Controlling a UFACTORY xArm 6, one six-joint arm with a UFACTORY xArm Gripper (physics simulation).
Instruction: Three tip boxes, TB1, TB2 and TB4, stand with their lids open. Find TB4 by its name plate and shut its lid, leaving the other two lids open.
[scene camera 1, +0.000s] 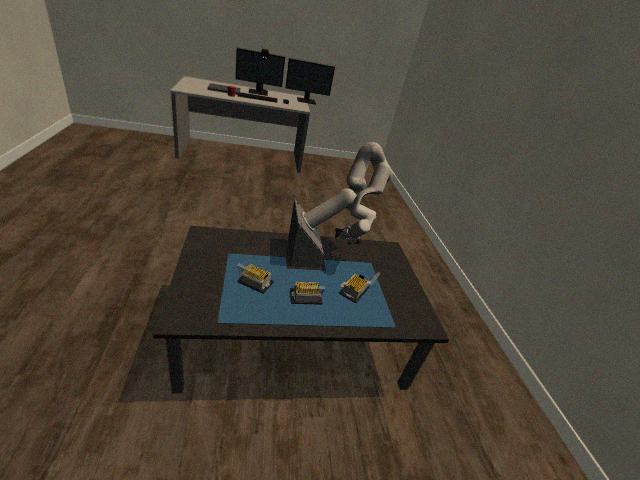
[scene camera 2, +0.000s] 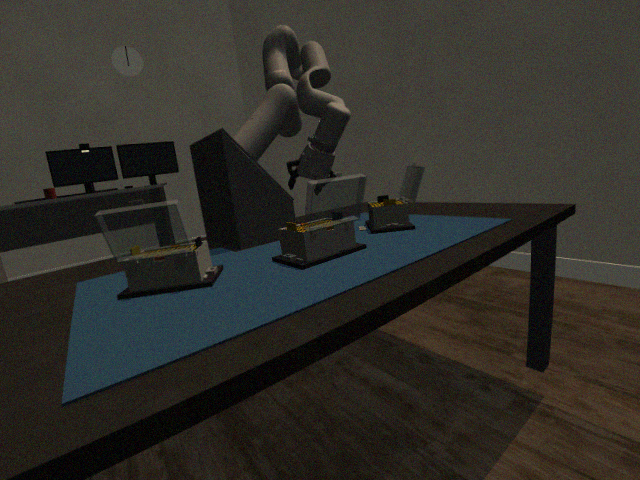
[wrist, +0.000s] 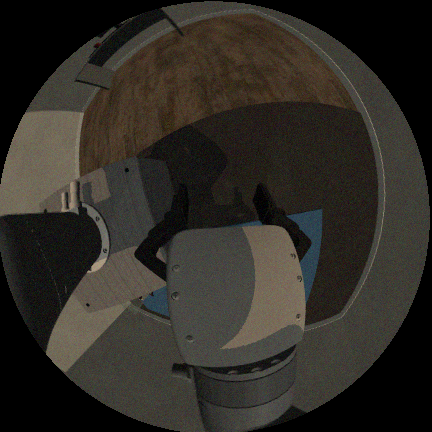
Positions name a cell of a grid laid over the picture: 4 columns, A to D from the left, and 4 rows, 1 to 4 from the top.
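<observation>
My gripper (scene camera 2: B2) is visible, also in the wrist view (wrist: C2). A blue mat (scene camera 2: A3) appears as well, likewise visible in scene camera 1 (scene camera 1: B3) and in the wrist view (wrist: C3).
</observation>
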